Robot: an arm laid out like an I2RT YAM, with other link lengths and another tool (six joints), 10 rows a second.
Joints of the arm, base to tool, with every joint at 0 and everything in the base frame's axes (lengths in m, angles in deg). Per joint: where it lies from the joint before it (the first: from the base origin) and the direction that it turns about. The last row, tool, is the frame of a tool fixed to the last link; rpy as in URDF.
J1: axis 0 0 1 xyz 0 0 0.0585
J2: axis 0 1 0 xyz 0.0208 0.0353 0.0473
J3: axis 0 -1 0 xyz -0.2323 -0.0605 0
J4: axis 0 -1 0 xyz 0.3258 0.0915 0.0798
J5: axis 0 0 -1 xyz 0.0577 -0.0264 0.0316
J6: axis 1 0 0 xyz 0.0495 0 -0.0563
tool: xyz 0.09 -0.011 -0.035 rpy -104.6 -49.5 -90
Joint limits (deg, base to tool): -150..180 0..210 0..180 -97..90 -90..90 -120..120
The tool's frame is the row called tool.
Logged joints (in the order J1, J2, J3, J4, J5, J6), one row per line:
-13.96 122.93 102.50 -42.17 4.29 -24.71
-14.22 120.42 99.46 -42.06 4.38 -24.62
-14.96 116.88 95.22 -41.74 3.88 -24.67
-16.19 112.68 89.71 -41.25 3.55 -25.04
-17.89 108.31 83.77 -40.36 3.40 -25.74
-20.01 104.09 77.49 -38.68 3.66 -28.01
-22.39 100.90 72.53 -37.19 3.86 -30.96
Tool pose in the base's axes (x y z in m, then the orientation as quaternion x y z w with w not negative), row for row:
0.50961 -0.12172 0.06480 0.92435 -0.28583 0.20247 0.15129
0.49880 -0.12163 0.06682 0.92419 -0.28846 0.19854 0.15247
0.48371 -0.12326 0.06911 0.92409 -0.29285 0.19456 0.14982
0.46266 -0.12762 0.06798 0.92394 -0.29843 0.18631 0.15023
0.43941 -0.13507 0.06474 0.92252 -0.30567 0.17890 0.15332
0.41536 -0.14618 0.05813 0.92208 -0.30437 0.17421 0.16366
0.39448 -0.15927 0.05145 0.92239 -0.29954 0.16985 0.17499
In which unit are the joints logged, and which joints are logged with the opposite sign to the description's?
The joints are logged in degrees. Opposite sign: none.
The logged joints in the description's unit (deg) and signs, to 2 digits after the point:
-13.96 122.93 102.50 -42.17 4.29 -24.71
-14.22 120.42 99.46 -42.06 4.38 -24.62
-14.96 116.88 95.22 -41.74 3.88 -24.67
-16.19 112.68 89.71 -41.25 3.55 -25.04
-17.89 108.31 83.77 -40.36 3.40 -25.74
-20.01 104.09 77.49 -38.68 3.66 -28.01
-22.39 100.90 72.53 -37.19 3.86 -30.96

